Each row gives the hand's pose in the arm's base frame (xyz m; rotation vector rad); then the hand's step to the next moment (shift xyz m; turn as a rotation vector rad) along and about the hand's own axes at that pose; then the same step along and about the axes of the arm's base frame.
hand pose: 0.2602 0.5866 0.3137 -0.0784 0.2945 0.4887
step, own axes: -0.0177 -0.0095 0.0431 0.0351 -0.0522 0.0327
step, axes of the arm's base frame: 0.0008 -0.0101 0.0465 0.0627 -0.0254 0.0210
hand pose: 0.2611 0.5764 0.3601 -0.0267 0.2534 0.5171
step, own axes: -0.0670 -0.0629 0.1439 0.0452 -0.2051 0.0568
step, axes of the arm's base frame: 0.0083 -0.0744 0.1534 0.1521 -0.1514 0.0360
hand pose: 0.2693 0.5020 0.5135 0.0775 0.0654 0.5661
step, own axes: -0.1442 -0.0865 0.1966 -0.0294 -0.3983 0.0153
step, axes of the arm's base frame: -0.0590 -0.1612 0.1936 0.1888 -0.3517 -0.0200
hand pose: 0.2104 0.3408 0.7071 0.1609 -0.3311 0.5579
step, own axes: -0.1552 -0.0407 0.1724 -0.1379 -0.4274 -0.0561
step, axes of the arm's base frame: -0.1471 -0.1514 0.1043 0.1369 -0.4124 -0.1265
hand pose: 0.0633 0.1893 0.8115 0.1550 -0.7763 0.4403
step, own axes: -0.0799 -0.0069 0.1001 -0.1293 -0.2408 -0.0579
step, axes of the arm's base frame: -0.1115 -0.0617 0.0146 0.0616 -0.2415 -0.1263
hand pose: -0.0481 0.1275 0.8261 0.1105 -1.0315 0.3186
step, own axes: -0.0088 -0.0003 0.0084 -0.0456 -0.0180 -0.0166
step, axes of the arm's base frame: -0.0110 -0.0041 -0.0032 -0.0022 -0.0226 -0.0465
